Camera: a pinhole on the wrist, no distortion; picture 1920 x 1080 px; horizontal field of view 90.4 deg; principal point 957.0 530.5 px. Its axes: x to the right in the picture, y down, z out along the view. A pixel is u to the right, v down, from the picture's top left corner.
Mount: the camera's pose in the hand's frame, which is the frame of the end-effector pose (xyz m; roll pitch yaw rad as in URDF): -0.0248 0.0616 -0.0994 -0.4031 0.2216 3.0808
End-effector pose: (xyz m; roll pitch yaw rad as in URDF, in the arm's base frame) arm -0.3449 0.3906 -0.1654 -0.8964 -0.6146 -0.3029
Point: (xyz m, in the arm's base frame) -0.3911 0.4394 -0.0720
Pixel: 602.3 726.2
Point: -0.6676 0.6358 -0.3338
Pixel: 1856.0 319.8
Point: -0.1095 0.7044 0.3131
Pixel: outside the picture
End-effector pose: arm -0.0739 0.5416 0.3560 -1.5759 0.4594 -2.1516
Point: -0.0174 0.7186 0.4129
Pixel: outside the picture
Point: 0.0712 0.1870 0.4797
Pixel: 374.6 739.8
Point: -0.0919 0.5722 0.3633
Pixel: 657.9 887.2
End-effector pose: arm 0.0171 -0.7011 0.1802 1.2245 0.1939 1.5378
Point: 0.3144 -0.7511 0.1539
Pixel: 761.8 619.8
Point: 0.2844 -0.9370 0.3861
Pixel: 1271.8 173.7
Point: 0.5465 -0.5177 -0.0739
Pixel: 283.1 885.9
